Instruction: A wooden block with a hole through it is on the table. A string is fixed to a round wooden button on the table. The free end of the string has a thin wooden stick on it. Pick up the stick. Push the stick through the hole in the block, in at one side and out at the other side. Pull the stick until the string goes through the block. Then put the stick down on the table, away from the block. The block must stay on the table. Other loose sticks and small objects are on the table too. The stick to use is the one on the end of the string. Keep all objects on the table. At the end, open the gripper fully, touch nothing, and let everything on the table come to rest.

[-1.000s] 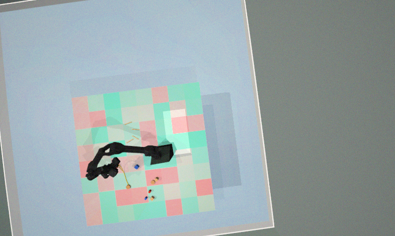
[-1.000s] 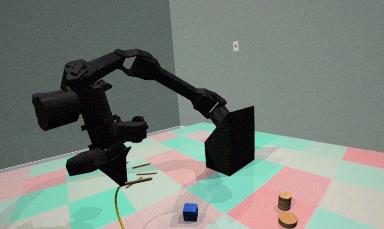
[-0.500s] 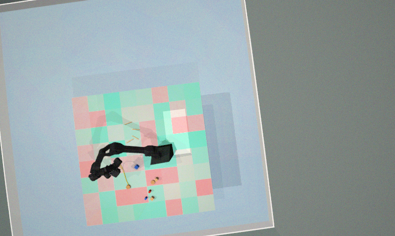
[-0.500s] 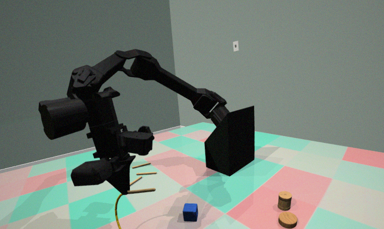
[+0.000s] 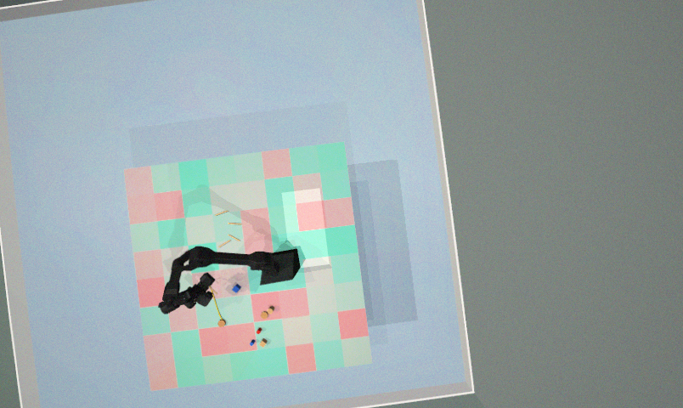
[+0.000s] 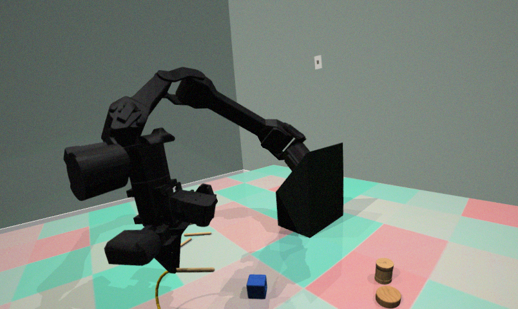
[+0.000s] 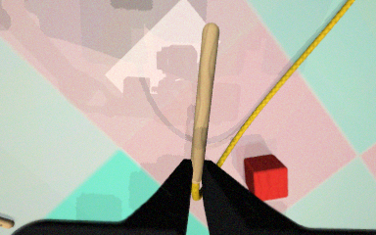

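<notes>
Right now the blue block is 120 mm behind my gripper tip, 40 mm to the left of it and 60 mm below it. Round my gripper tip: round wooden button: 30 mm behind, 240 mm to the left, 70 mm below; thin wooden stick: 10 mm behind, 10 mm to the left; red cube: 80 mm ahead, 30 mm to the left, 70 mm below.
</notes>
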